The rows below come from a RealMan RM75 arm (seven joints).
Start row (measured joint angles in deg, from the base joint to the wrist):
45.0 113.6 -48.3 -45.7 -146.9 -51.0 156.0
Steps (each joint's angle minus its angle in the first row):
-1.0 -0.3 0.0 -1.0 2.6 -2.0 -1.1
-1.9 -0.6 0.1 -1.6 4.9 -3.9 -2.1
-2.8 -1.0 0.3 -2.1 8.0 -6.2 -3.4
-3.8 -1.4 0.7 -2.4 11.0 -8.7 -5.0
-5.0 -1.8 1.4 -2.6 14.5 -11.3 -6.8
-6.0 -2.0 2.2 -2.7 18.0 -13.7 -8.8
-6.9 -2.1 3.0 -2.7 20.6 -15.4 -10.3
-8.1 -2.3 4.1 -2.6 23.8 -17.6 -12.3
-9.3 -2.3 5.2 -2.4 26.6 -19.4 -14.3
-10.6 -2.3 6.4 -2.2 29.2 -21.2 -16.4
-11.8 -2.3 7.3 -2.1 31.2 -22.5 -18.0
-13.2 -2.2 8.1 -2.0 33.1 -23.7 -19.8
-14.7 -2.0 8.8 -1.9 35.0 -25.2 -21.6
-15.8 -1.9 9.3 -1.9 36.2 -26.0 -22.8
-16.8 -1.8 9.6 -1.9 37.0 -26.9 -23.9
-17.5 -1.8 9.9 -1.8 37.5 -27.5 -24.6
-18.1 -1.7 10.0 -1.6 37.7 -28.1 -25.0
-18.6 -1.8 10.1 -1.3 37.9 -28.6 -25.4
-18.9 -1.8 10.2 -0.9 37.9 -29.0 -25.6
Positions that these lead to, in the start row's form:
44.0 113.3 -48.3 -46.7 -144.3 -53.0 154.9
43.1 113.0 -48.2 -47.3 -142.0 -54.9 153.9
42.2 112.6 -48.0 -47.8 -138.9 -57.2 152.6
41.2 112.2 -47.6 -48.1 -135.9 -59.7 151.0
40.0 111.8 -46.9 -48.3 -132.4 -62.3 149.2
39.0 111.6 -46.1 -48.4 -128.9 -64.7 147.2
38.1 111.5 -45.3 -48.4 -126.3 -66.4 145.7
36.9 111.3 -44.2 -48.3 -123.1 -68.6 143.7
35.7 111.3 -43.1 -48.1 -120.3 -70.4 141.7
34.4 111.3 -41.9 -47.9 -117.7 -72.2 139.6
33.2 111.3 -41.0 -47.8 -115.7 -73.5 138.0
31.8 111.4 -40.2 -47.7 -113.8 -74.7 136.2
30.3 111.6 -39.5 -47.6 -111.9 -76.2 134.4
29.2 111.7 -39.0 -47.6 -110.7 -77.0 133.2
28.2 111.8 -38.7 -47.6 -109.9 -77.9 132.1
27.5 111.8 -38.4 -47.5 -109.4 -78.5 131.4
26.9 111.9 -38.3 -47.3 -109.2 -79.1 131.0
26.4 111.8 -38.2 -47.0 -109.0 -79.6 130.6
26.1 111.8 -38.1 -46.6 -109.0 -80.0 130.4

